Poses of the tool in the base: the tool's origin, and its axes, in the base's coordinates. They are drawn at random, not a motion.
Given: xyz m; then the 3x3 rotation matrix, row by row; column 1 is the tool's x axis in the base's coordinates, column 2 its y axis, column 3 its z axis. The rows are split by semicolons.
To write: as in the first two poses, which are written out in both.
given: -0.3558, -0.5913, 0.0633; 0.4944, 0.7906, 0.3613; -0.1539, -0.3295, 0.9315; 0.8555, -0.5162, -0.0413
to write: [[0.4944, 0.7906, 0.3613, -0.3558], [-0.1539, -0.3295, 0.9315, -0.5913], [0.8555, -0.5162, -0.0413, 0.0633], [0, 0, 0, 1]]
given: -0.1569, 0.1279, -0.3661; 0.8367, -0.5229, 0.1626; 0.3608, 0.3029, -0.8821; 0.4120, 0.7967, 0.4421
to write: [[0.8367, -0.5229, 0.1626, -0.1569], [0.3608, 0.3029, -0.8821, 0.1279], [0.4120, 0.7967, 0.4421, -0.3661], [0, 0, 0, 1]]
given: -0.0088, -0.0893, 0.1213; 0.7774, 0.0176, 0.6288; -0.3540, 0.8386, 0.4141; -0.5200, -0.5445, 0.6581
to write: [[0.7774, 0.0176, 0.6288, -0.0088], [-0.3540, 0.8386, 0.4141, -0.0893], [-0.5200, -0.5445, 0.6581, 0.1213], [0, 0, 0, 1]]
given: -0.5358, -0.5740, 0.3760; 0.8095, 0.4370, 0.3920; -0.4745, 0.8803, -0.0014; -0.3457, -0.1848, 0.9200
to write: [[0.8095, 0.4370, 0.3920, -0.5358], [-0.4745, 0.8803, -0.0014, -0.5740], [-0.3457, -0.1848, 0.9200, 0.3760], [0, 0, 0, 1]]
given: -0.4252, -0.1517, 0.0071; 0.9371, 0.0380, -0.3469; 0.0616, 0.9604, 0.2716; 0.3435, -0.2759, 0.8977
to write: [[0.9371, 0.0380, -0.3469, -0.4252], [0.0616, 0.9604, 0.2716, -0.1517], [0.3435, -0.2759, 0.8977, 0.0071], [0, 0, 0, 1]]
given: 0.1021, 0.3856, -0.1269; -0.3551, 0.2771, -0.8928; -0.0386, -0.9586, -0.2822; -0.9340, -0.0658, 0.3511
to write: [[-0.3551, 0.2771, -0.8928, 0.1021], [-0.0386, -0.9586, -0.2822, 0.3856], [-0.9340, -0.0658, 0.3511, -0.1269], [0, 0, 0, 1]]
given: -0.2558, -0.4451, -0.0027; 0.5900, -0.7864, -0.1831; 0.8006, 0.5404, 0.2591; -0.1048, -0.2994, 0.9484
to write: [[0.5900, -0.7864, -0.1831, -0.2558], [0.8006, 0.5404, 0.2591, -0.4451], [-0.1048, -0.2994, 0.9484, -0.0027], [0, 0, 0, 1]]
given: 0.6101, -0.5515, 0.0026; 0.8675, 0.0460, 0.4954; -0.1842, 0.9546, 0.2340; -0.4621, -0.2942, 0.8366
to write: [[0.8675, 0.0460, 0.4954, 0.6101], [-0.1842, 0.9546, 0.2340, -0.5515], [-0.4621, -0.2942, 0.8366, 0.0026], [0, 0, 0, 1]]
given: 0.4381, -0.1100, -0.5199; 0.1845, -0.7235, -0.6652; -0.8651, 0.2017, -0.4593; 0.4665, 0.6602, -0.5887
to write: [[0.1845, -0.7235, -0.6652, 0.4381], [-0.8651, 0.2017, -0.4593, -0.1100], [0.4665, 0.6602, -0.5887, -0.5199], [0, 0, 0, 1]]
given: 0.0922, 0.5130, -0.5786; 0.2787, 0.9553, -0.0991; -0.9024, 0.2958, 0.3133; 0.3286, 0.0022, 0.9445
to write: [[0.2787, 0.9553, -0.0991, 0.0922], [-0.9024, 0.2958, 0.3133, 0.5130], [0.3286, 0.0022, 0.9445, -0.5786], [0, 0, 0, 1]]
